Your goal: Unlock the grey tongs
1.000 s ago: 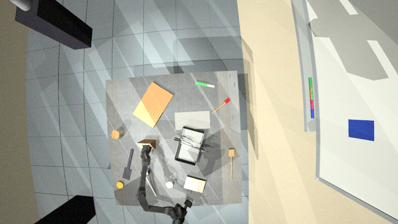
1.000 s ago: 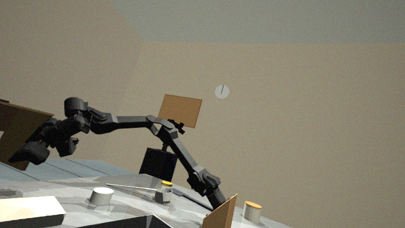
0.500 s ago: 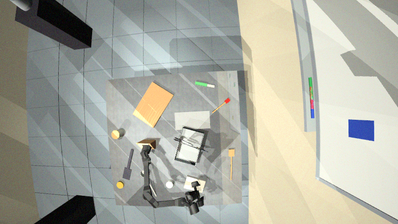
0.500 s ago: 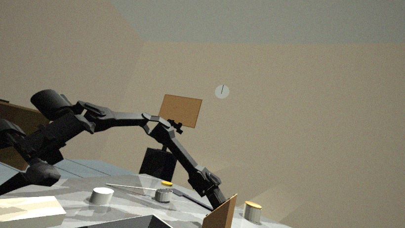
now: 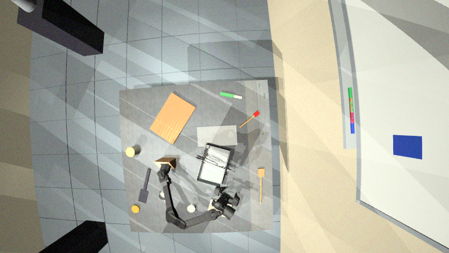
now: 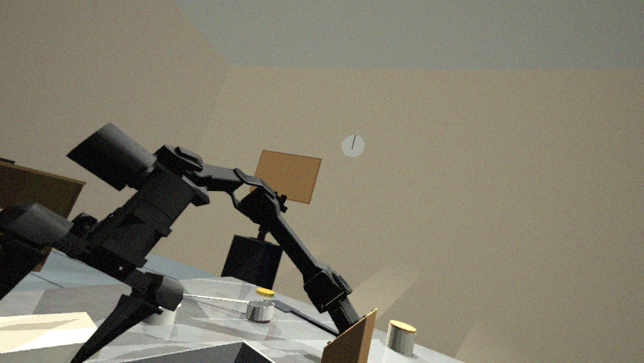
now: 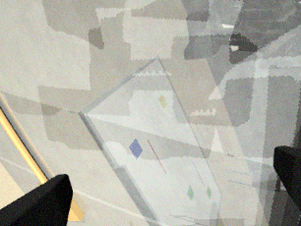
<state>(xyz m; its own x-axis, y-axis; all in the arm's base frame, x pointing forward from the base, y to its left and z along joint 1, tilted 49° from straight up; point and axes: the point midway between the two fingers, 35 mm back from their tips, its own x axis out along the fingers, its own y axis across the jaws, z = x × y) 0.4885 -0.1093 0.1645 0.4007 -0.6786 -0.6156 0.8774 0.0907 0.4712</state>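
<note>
Right now the roasting tin is 180 mm to the left of my gripper tip, 140 mm behind it and 60 mm below it. Also, from my gripper tip: wooden board: 570 mm to the left, 470 mm behind, 80 mm below; then white box: 200 mm to the right, 100 mm behind, 80 mm below; then dark spatula: 750 mm behind, 90 mm below, 40 mm to the right.
</note>
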